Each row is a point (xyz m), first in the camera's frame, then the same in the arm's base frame.
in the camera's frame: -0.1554 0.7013 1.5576
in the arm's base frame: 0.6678 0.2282 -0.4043
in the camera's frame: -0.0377 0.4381 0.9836
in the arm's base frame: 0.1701 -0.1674 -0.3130
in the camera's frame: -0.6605 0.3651 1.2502
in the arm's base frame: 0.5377 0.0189 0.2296
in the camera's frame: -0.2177 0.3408 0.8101
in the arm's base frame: 0.0569 -0.2339 -0.0790
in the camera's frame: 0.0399 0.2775 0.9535
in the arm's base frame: 0.1710 -0.3470 -0.3342
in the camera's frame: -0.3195 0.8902 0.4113
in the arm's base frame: -0.4498 0.2281 -0.0473
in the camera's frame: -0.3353 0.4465 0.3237
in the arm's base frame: -0.4167 -0.1948 0.1102
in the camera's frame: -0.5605 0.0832 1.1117
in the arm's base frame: 0.4631 -0.3018 0.2454
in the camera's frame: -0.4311 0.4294 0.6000
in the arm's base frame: -0.1341 -0.1248 0.1427
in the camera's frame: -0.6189 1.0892 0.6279
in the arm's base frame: -0.2491 0.5519 0.1288
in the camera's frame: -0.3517 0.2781 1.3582
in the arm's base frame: 0.6164 -0.1398 -0.0589
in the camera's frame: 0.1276 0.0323 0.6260
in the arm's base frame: -0.0916 -0.6673 -0.2749
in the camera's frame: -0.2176 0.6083 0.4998
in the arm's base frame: -0.3082 -0.0480 -0.0840
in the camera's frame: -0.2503 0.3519 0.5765
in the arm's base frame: -0.1639 -0.2595 0.0006
